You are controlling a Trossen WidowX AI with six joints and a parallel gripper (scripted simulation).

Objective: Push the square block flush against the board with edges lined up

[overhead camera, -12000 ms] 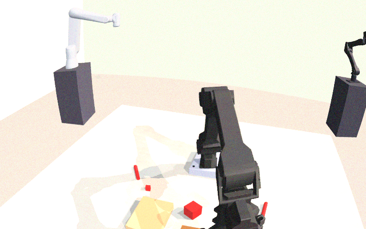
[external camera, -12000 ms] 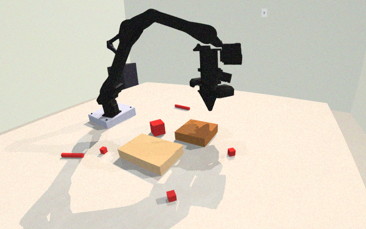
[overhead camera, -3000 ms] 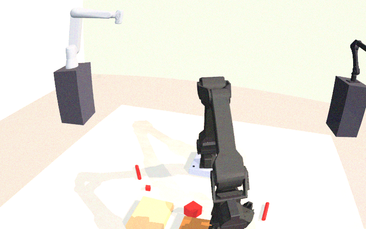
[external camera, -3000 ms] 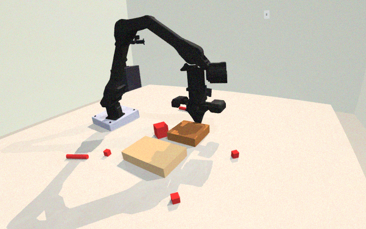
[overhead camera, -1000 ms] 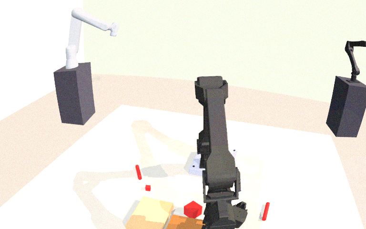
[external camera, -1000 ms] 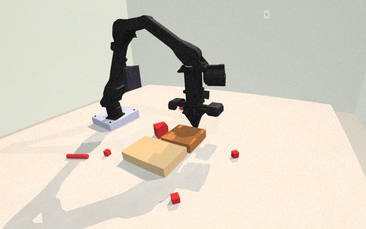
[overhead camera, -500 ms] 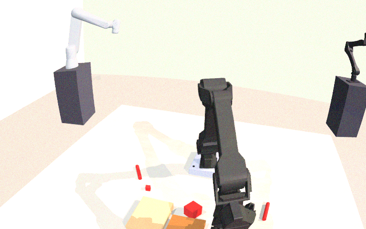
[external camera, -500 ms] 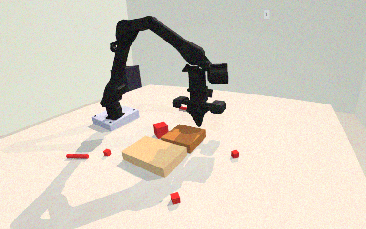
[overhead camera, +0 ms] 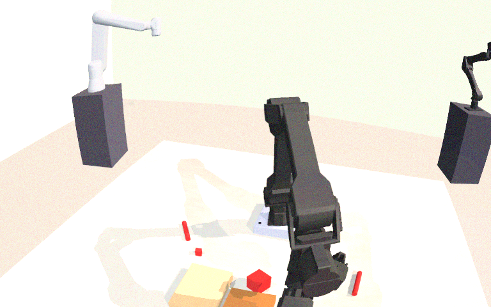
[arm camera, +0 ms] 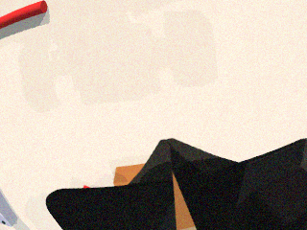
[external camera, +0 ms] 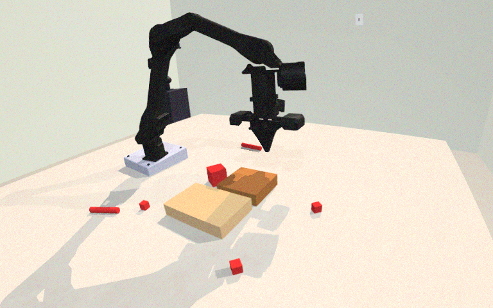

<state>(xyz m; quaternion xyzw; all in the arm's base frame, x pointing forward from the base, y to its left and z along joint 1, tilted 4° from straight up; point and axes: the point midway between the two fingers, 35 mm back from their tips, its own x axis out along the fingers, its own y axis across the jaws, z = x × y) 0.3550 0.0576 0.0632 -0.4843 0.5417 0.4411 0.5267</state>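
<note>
Now: the square block 2 cm behind my gripper tip, 10 cm to the right of it and 5 cm below it. From my gripper tip the other things lie so: board: 6 cm behind, 21 cm to the right, 5 cm below; red cube: 11 cm behind, 9 cm to the right, 4 cm below.
</note>
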